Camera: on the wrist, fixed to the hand. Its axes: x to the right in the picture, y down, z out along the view.
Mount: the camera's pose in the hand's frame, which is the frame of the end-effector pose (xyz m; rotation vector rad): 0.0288 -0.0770 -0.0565 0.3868 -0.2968 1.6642
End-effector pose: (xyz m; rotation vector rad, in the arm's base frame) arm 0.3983 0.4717 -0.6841 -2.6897 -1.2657 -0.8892
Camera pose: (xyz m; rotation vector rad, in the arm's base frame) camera 0.3303 0.5280 -0.6376 -2.3521 0.8399 0.0296
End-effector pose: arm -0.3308 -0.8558 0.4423 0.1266 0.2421 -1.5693
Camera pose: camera -0.4121 -0.8708 0.3865 0.2892 -0.3680 0.0606
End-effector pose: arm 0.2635 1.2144 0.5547 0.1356 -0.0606 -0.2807
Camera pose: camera 0.2746 1.1401 0.4891 0.3778 -0.4886 1.3859
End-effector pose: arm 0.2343 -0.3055 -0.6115 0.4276 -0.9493 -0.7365
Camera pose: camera 0.2641 -0.3783 -0.6729 -0.2319 -1.3384 0.9312
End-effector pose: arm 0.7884 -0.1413 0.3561 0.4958 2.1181 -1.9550
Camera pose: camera 0.7360 -0.0870 0.4213 1.3041 0.4950 -1.1380
